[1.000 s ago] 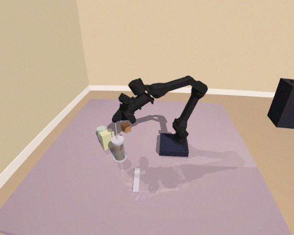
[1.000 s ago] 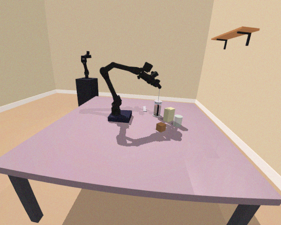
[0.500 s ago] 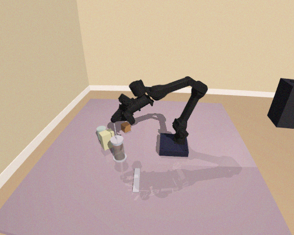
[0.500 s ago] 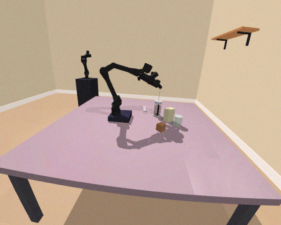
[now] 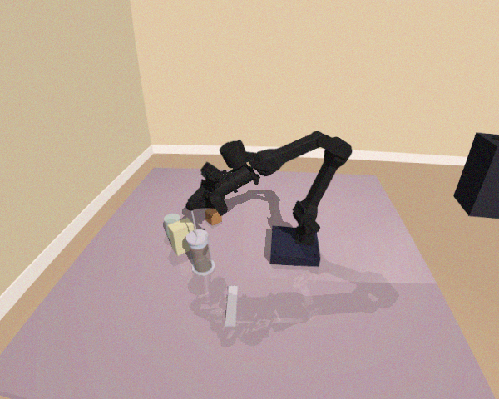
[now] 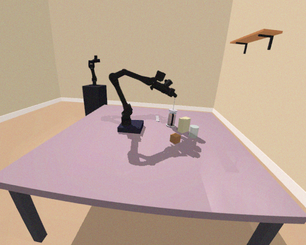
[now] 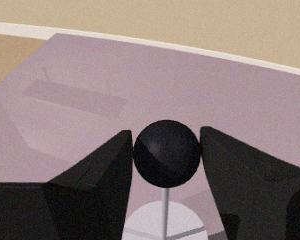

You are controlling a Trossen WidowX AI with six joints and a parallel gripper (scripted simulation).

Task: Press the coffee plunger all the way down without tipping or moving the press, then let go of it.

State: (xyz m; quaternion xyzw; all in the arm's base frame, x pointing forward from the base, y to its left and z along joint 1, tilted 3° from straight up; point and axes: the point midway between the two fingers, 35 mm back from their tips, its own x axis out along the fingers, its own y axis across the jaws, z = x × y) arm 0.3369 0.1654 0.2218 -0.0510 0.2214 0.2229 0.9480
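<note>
The coffee press is 1 cm behind my gripper tip, 2 cm to the right of it and 13 cm below it. The rest, counted from my gripper tip: brown cube: 3 cm ahead, 29 cm to the right, 24 cm below; then pale yellow box: 9 cm ahead, 10 cm to the right, 21 cm below.
</note>
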